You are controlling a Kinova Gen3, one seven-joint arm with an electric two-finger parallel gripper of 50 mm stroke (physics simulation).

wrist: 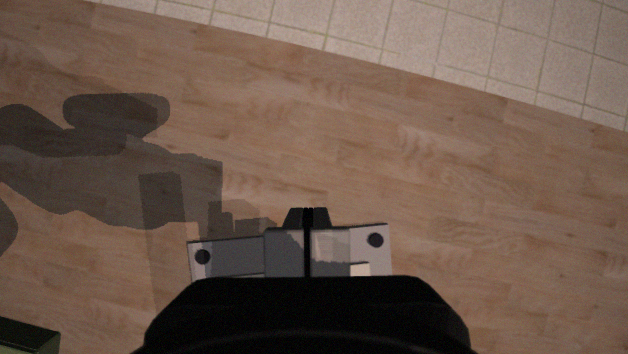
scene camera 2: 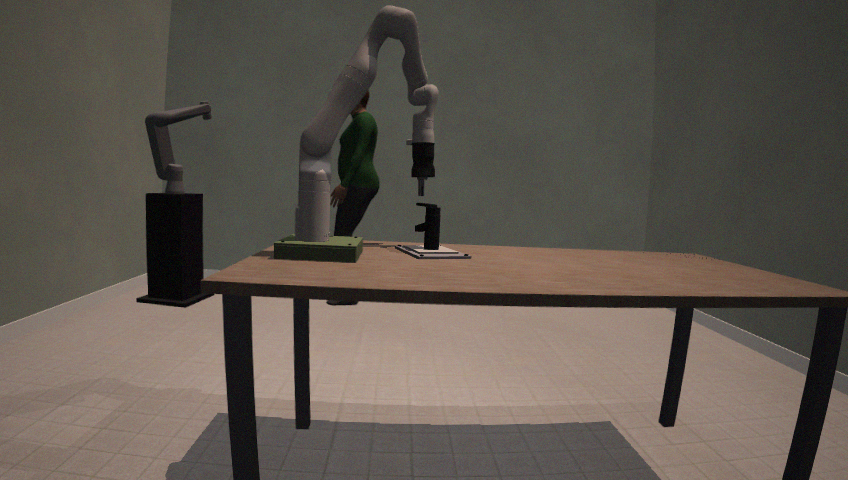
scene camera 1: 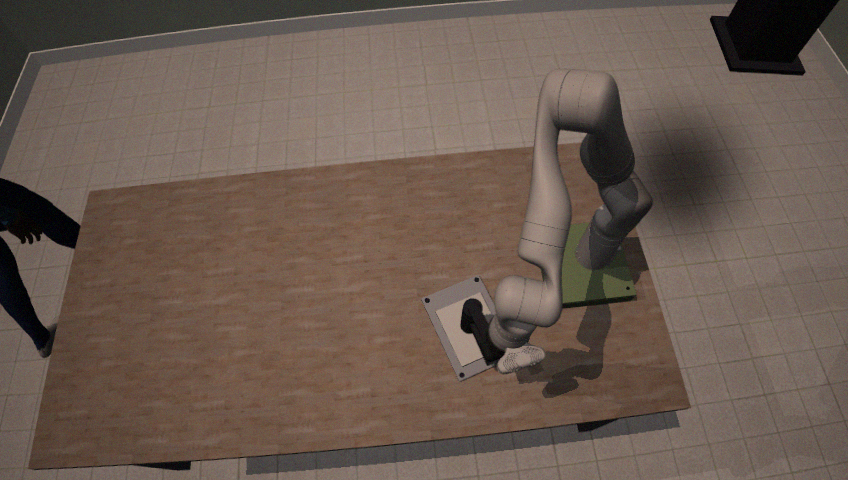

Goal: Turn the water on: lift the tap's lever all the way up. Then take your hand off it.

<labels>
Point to a grey plate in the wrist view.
243, 255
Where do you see a black tap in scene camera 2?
431, 226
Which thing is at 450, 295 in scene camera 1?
A grey plate.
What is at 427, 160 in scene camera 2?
My gripper.
</labels>
